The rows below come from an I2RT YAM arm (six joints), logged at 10 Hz.
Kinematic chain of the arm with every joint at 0, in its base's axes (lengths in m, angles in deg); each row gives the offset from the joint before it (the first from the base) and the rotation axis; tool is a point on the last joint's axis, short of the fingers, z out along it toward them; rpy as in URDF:
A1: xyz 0 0 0.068 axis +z
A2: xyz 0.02 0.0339 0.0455 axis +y
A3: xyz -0.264 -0.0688 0 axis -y
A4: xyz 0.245 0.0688 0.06 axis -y
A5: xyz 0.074 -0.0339 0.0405 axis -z
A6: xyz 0.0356 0 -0.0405 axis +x
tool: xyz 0 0 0 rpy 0 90 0
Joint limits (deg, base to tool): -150..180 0..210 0..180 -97..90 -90..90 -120..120
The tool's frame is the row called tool.
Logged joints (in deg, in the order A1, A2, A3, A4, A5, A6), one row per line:
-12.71 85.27 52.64 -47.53 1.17 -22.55
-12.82 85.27 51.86 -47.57 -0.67 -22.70
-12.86 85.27 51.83 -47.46 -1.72 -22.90
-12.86 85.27 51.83 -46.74 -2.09 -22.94
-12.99 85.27 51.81 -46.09 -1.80 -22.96
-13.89 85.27 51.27 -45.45 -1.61 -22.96
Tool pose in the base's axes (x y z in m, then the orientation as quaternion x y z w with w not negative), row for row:
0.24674 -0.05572 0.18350 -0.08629 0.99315 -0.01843 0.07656
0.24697 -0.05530 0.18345 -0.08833 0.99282 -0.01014 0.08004
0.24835 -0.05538 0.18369 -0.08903 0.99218 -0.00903 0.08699
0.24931 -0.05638 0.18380 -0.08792 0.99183 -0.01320 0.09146
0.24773 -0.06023 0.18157 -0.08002 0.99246 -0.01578 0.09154
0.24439 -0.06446 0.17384 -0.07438 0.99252 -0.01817 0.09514
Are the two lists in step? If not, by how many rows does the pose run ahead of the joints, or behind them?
The pose runs 1 row ahead of the joints: the pose in row i belongs to the joints in row i + 1.
